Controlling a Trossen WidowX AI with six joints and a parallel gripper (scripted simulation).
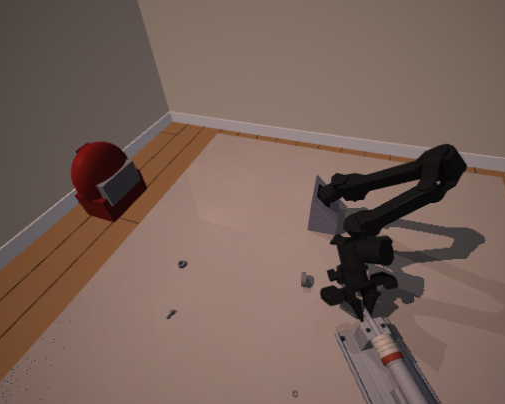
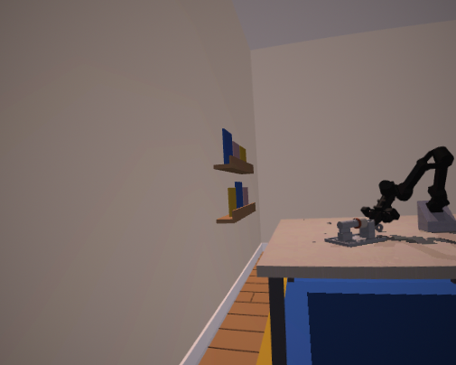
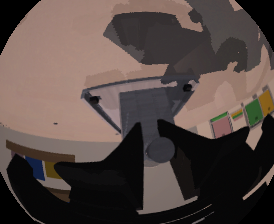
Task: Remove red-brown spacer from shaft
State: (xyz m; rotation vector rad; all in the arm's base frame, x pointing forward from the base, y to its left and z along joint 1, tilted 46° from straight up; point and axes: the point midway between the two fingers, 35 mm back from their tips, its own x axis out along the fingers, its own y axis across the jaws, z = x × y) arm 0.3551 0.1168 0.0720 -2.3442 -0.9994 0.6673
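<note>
Right now my gripper tip is 60 mm short of the cream spacer, 30 mm to the right of it and 20 mm below it. The rest, counted from my gripper tip: thin grey shaft 60 mm ahead, 40 mm to the left, 30 mm above; then grey cylinder 170 mm to the right, 100 mm behind, 30 mm below; then red-brown spacer 80 mm ahead, 50 mm to the left, 20 mm above.
</note>
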